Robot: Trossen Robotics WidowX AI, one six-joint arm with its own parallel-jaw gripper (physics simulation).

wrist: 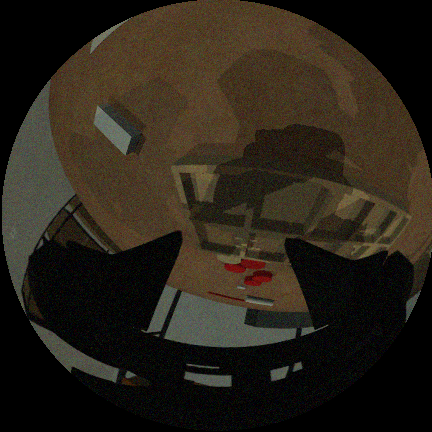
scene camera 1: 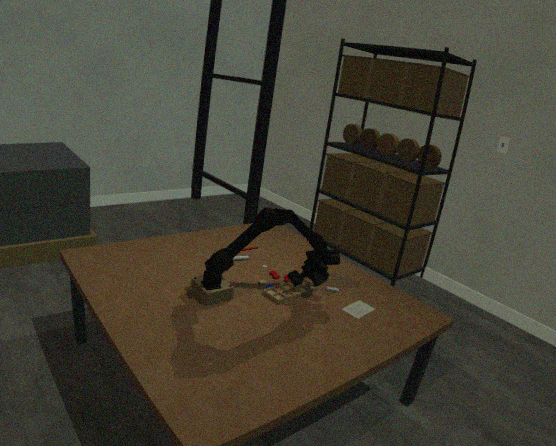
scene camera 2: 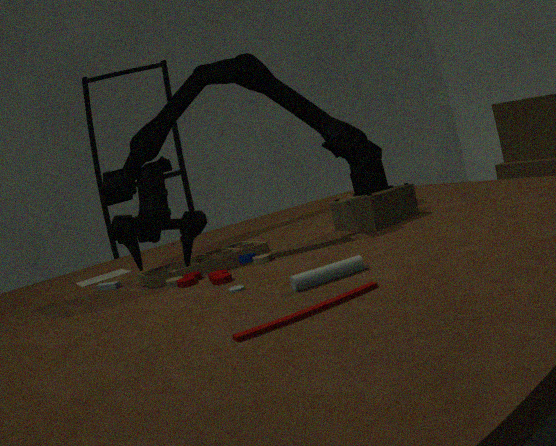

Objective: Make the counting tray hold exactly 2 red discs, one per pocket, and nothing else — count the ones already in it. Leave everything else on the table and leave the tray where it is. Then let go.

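The tan, pocketed counting tray (scene camera 1: 285, 301) (scene camera 2: 155, 280) (wrist: 200, 169) lies on the table, partly in the arm's shadow. My gripper (scene camera 1: 306, 285) (scene camera 2: 165, 267) (wrist: 234, 238) is open and empty, low over the tray's end farthest from the arm base. Red discs lie on the table beside the tray in two close groups: one group (scene camera 1: 286, 278) (scene camera 2: 189, 279) (wrist: 235, 267) near the gripper, the other (scene camera 1: 274, 274) (scene camera 2: 220, 277) (wrist: 262, 275) a little away. No red disc shows in the pockets visible in the wrist view; shadow and the fingers obscure some of them.
A blue piece (scene camera 1: 269, 286) (scene camera 2: 246, 258) and a cream disc (scene camera 2: 261, 258) lie beside the tray. A pale block (scene camera 1: 332, 289) (scene camera 2: 108, 285) (wrist: 112, 129) lies past its end. A white cylinder (scene camera 1: 241, 258) (scene camera 2: 327, 272), a red rod (scene camera 2: 305, 312) and a small white piece (scene camera 2: 236, 288) lie farther off.
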